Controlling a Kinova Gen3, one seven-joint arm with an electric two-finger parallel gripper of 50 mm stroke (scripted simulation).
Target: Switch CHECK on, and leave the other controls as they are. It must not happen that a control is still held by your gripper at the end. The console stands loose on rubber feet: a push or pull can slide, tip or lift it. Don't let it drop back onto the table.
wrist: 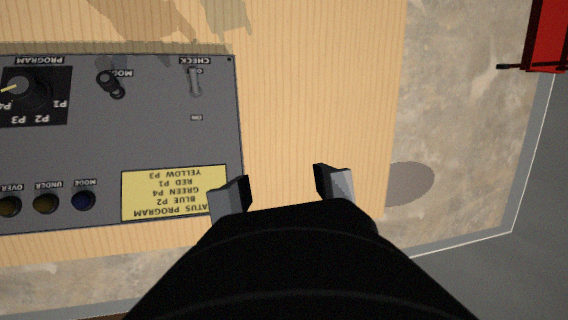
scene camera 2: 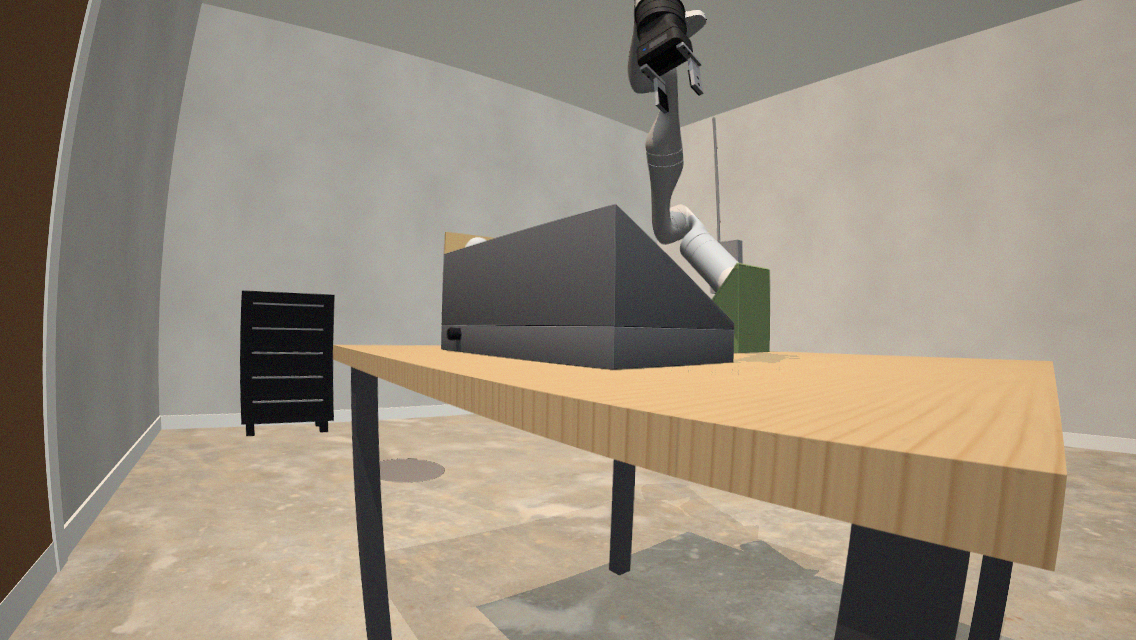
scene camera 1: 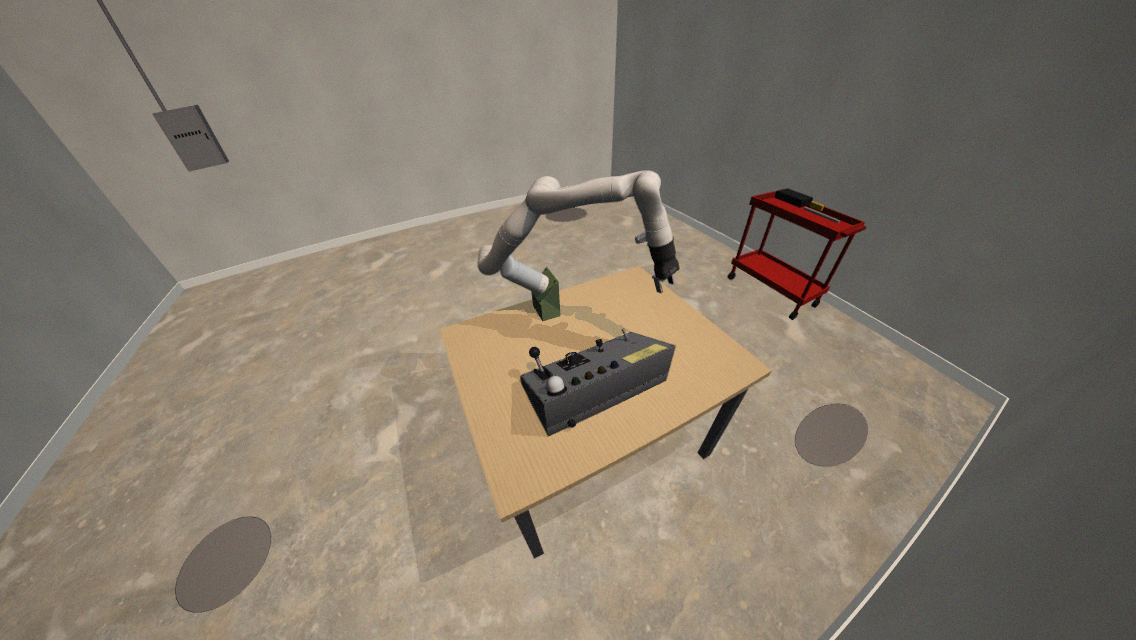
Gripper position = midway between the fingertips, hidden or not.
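I can see my gripper (scene camera 2: 679, 99), and the same gripper is visible in the wrist view (wrist: 282, 183) and in scene camera 1 (scene camera 1: 665, 287). There is a grey console (scene camera 2: 593, 289) too. Scene camera 1 has the console as well (scene camera 1: 624, 368), and so does the wrist view (wrist: 90, 158).
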